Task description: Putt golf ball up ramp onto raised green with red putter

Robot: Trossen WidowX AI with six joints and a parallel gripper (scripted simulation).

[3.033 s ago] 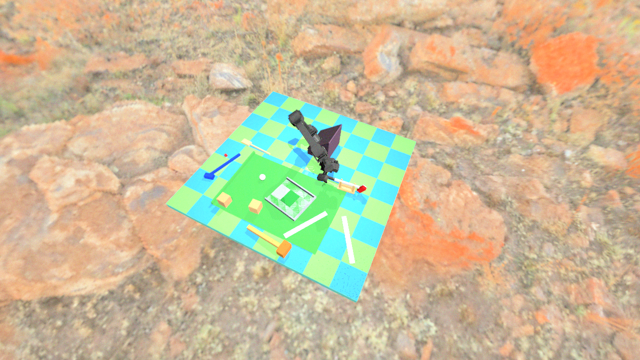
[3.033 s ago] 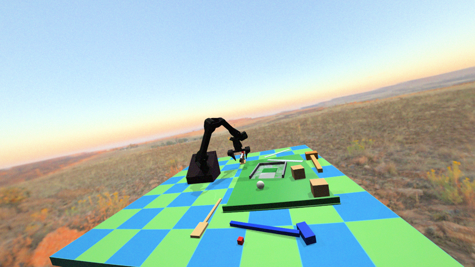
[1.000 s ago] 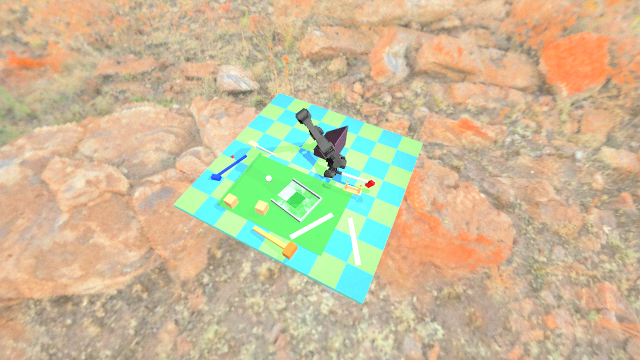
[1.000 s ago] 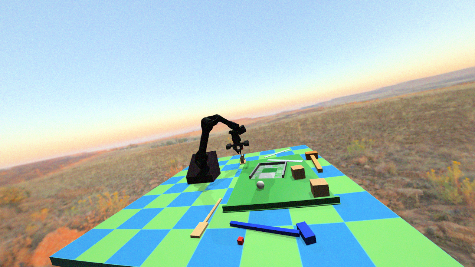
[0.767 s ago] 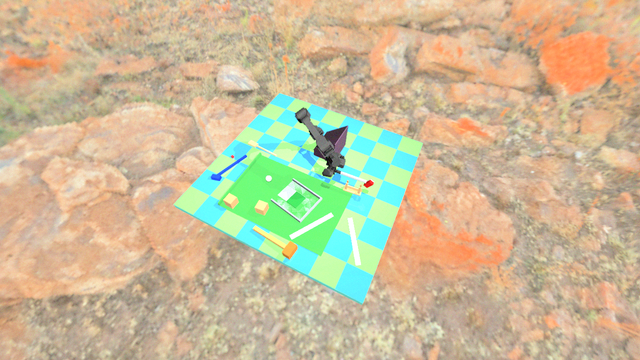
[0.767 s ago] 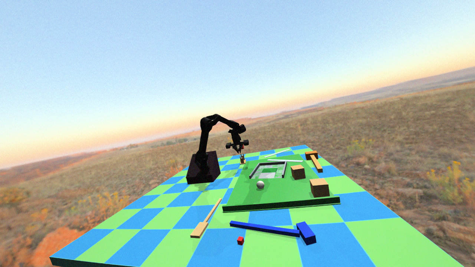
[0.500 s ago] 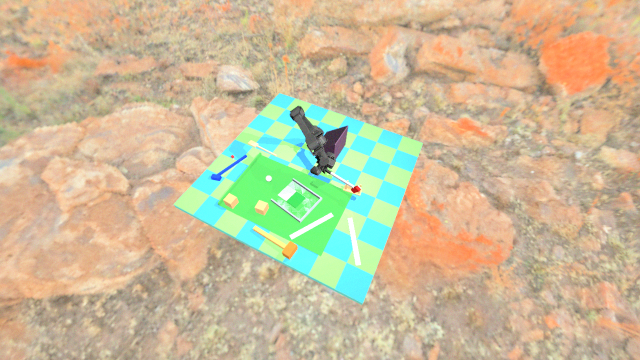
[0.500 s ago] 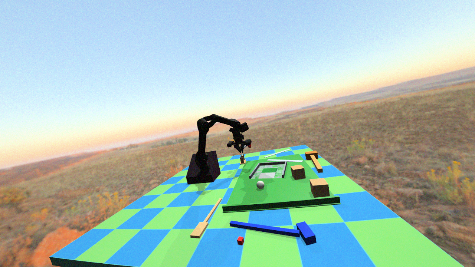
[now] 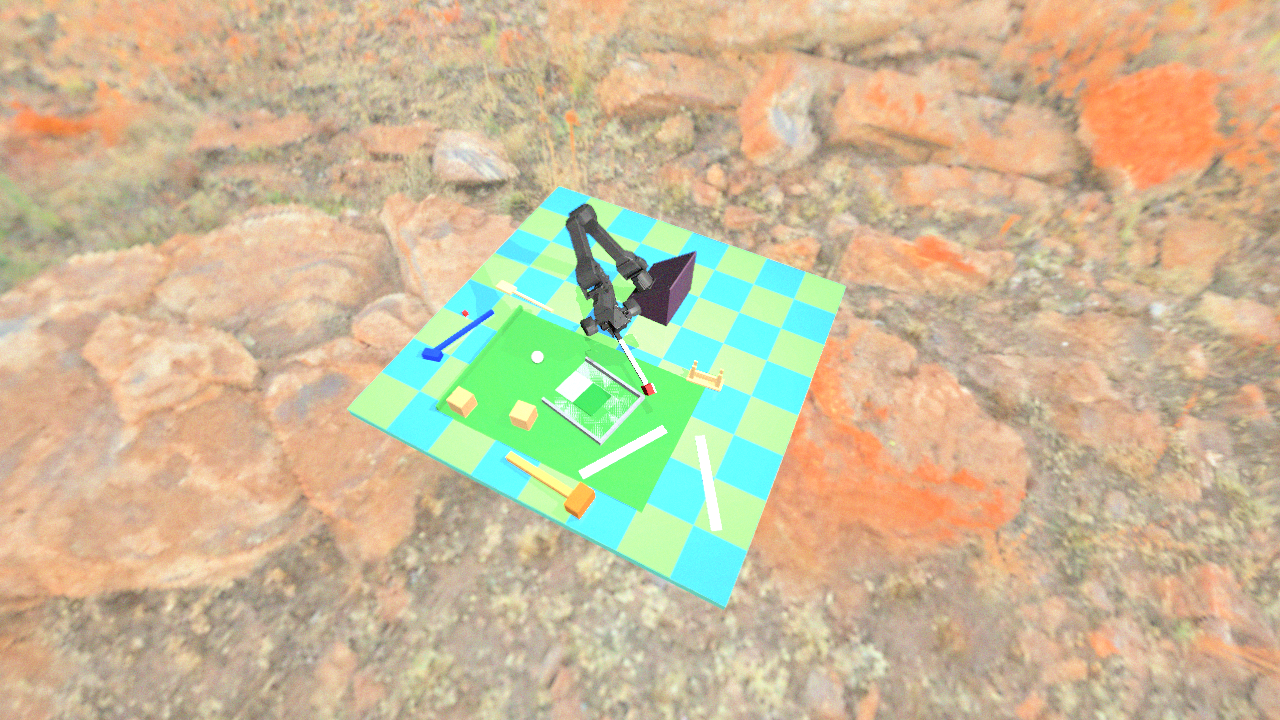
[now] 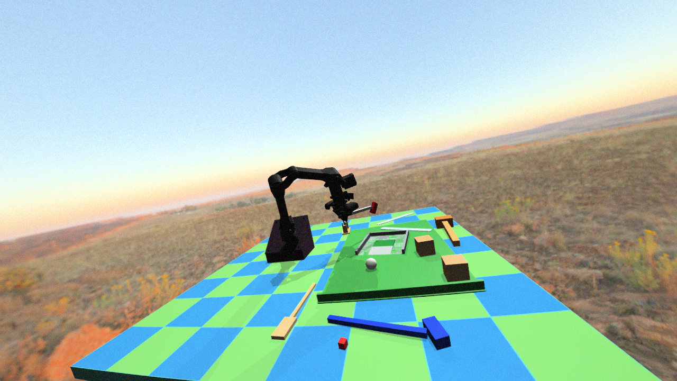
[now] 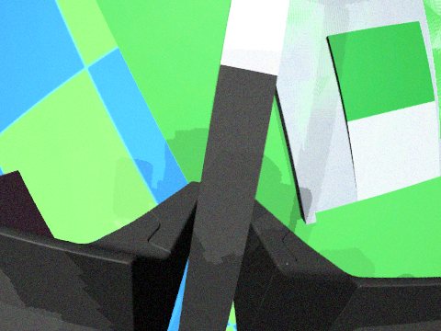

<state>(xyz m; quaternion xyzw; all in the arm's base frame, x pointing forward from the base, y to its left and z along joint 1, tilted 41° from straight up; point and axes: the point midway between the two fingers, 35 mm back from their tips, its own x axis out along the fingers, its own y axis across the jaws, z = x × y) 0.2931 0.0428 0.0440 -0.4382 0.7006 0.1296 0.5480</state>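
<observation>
Now: the red putter 90 mm to the left of my gripper tip, 70 mm ahead of it and 20 mm above it. Round my gripper tip: green mat (190 mm ahead, 140 mm below, 70 mm to the right); then small wooden stand (300 mm to the left, 110 mm below, 50 mm behind); then white golf ball (240 mm to the right, 120 mm below, 100 mm ahead).
</observation>
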